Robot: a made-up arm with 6 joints.
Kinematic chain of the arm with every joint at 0, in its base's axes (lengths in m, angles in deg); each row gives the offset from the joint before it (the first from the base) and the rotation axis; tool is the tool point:
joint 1: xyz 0 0 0.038 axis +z
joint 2: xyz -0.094 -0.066 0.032 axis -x
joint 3: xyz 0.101 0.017 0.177 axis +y
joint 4: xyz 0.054 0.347 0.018 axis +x
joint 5: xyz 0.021 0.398 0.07 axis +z
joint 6: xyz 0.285 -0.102 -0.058 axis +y
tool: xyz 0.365 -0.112 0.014
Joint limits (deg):
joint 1: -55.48..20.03
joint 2: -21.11..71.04
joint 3: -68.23..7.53
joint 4: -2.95..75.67
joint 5: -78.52..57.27
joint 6: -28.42..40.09
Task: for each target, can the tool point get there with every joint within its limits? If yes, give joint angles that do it. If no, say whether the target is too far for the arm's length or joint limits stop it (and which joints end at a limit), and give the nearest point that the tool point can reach.
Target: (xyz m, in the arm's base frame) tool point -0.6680 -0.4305 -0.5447
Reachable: no: joint limits stop it (at a limit: joint 1, joint 2, joint 3, joint 5, joint 6) | nearest point -0.0458 -0.0151 -0.3829 | short by 0.765 m
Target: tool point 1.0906 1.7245 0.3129
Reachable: no: too far | nearest point 0.7235 1.1441 0.2337 | short by 0.691 m
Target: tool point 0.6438 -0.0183 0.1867
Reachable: yes | joints -39.88 17.43 -26.36 55.24 -32.79 26.01
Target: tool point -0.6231 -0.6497 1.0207
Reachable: no: joint limits stop it (at a limit: joint 1, joint 2, joint 3, joint 4, joint 5, joint 6) | nearest point -0.4835 -0.2742 1.1558 | short by 0.423 m
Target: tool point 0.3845 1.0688 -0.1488
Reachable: yes | joints 11.74 58.03 -19.71 35.20 26.43 -5.41
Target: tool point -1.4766 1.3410 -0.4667
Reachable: no: too far | nearest point -0.8156 0.9456 -0.2915 | short by 0.790 m
